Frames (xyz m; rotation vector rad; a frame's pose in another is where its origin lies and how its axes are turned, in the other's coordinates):
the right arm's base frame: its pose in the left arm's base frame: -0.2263 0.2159 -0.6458 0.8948 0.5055 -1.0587
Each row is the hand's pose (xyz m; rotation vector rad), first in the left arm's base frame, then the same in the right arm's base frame.
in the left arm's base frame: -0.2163 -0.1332 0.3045 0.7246 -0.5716 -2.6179
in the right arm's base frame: -0.5103 0.3010 0.8210 0.9743 -1.0175 -1.0417
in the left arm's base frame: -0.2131 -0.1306 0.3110 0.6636 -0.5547 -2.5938
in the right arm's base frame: -0.5150 0.3069 0.8223 0.9166 -1.0405 -1.0318
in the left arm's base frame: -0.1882 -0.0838 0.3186 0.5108 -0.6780 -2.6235
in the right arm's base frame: -0.5346 0.3417 0.7866 0.8965 -1.1906 -1.0586
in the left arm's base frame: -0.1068 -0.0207 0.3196 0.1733 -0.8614 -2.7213
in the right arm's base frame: -0.5337 0.4282 0.7308 0.8367 -1.4622 -1.1870
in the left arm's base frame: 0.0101 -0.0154 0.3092 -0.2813 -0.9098 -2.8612
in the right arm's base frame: -0.4788 0.5308 0.7144 0.6815 -1.6942 -1.4418
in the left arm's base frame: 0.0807 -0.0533 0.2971 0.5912 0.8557 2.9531
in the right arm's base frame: -0.4198 0.5823 0.7352 0.5588 -1.7868 -1.6698
